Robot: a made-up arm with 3 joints. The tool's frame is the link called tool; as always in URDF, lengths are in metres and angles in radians. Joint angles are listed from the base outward.
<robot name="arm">
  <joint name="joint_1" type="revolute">
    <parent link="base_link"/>
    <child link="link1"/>
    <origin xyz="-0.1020 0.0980 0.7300"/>
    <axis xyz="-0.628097 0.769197 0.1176"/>
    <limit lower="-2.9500" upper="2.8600"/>
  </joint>
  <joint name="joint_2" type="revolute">
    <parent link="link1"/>
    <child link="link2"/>
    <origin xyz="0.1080 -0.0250 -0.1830"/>
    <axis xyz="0 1 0"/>
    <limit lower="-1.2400" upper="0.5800"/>
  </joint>
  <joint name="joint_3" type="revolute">
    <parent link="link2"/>
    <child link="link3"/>
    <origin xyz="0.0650 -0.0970 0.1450"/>
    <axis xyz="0 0 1"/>
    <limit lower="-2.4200" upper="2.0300"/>
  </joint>
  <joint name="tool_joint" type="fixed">
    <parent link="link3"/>
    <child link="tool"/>
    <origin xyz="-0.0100 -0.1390 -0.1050" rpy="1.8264 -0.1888 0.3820"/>
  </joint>
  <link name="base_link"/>
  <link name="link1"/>
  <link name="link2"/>
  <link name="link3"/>
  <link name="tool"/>
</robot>
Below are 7 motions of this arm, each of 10 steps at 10 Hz.
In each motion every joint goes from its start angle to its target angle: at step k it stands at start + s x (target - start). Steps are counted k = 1, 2, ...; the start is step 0. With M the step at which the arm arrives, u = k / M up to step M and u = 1 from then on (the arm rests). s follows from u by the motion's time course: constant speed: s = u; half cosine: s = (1 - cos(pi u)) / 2; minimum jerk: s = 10 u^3 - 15 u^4 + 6 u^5.
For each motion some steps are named. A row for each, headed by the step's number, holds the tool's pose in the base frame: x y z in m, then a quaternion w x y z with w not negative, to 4 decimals.
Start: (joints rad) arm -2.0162 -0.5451 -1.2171
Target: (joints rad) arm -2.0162 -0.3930 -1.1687
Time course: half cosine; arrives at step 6
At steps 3, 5, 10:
3: 0.1403 0.0843 0.7063 0.4428 -0.5980 0.6490 -0.1586
5: 0.1376 0.0796 0.7029 0.4202 -0.6226 0.6402 -0.1612
10: 0.1373 0.0789 0.7024 0.4167 -0.6263 0.6387 -0.1616

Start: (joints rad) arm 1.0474 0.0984 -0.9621
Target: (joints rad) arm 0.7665 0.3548 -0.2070
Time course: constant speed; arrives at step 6
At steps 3, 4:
3: -0.0431 -0.1809 0.6884 0.8009 0.5025 0.1696 -0.2782
4: -0.0299 -0.1913 0.6747 0.7708 0.5345 0.2176 -0.2698

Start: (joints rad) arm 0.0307 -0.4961 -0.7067
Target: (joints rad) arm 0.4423 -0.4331 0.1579
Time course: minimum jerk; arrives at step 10
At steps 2, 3, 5, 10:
2: -0.0426 -0.1330 0.5743 0.5729 0.7466 -0.2921 0.1705
3: -0.0372 -0.1445 0.5834 0.5951 0.7431 -0.2411 0.1885
5: -0.0123 -0.1716 0.6118 0.6449 0.7236 -0.0681 0.2362
10: 0.0381 -0.1837 0.6401 0.6545 0.6743 0.2002 0.2775

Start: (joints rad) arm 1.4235 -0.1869 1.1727
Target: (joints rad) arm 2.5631 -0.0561 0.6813
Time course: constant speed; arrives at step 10
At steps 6, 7, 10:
6: 0.0335 -0.2392 0.6722 0.2764 0.3271 0.8225 -0.3743
7: 0.0364 -0.2416 0.6908 0.2760 0.2882 0.8136 -0.4229
10: 0.0563 -0.2359 0.7422 0.2696 0.1517 0.7767 -0.5487

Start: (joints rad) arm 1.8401 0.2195 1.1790
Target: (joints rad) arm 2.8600 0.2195 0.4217
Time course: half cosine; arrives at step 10
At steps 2, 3, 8, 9, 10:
2: -0.0151 -0.2810 0.6390 0.1621 0.4006 0.7872 -0.4400
3: -0.0091 -0.2849 0.6670 0.1837 0.3573 0.7735 -0.4901
8: 0.0771 -0.2339 0.7976 0.2831 -0.0100 0.6688 -0.6873
9: 0.0880 -0.2230 0.8036 0.2883 -0.0533 0.6573 -0.6942
10: 0.0918 -0.2191 0.8053 0.2898 -0.0683 0.6534 -0.6960

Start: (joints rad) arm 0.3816 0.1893 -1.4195
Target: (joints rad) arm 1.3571 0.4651 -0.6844
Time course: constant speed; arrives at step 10
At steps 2, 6, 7, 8, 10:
2: -0.0878 -0.0912 0.6523 0.7950 0.4688 -0.1953 -0.3317
6: -0.0680 -0.1374 0.7029 0.8525 0.3619 0.0448 -0.3745
7: -0.0599 -0.1468 0.7139 0.8522 0.3320 0.1028 -0.3911
8: -0.0511 -0.1554 0.7241 0.8463 0.3011 0.1588 -0.4097
10: -0.0323 -0.1712 0.7416 0.8183 0.2373 0.2625 -0.4529

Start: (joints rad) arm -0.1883 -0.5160 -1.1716
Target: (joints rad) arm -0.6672 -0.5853 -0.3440
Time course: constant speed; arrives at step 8
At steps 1, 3, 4, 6, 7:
1: -0.0363 -0.0543 0.5343 0.3908 0.7534 -0.5222 0.0837
3: -0.0101 -0.0669 0.5337 0.3743 0.7639 -0.4949 0.1775
4: 0.0037 -0.0726 0.5354 0.3668 0.7631 -0.4823 0.2249
6: 0.0315 -0.0832 0.5431 0.3539 0.7496 -0.4593 0.3192
7: 0.0450 -0.0880 0.5492 0.3488 0.7371 -0.4489 0.3655

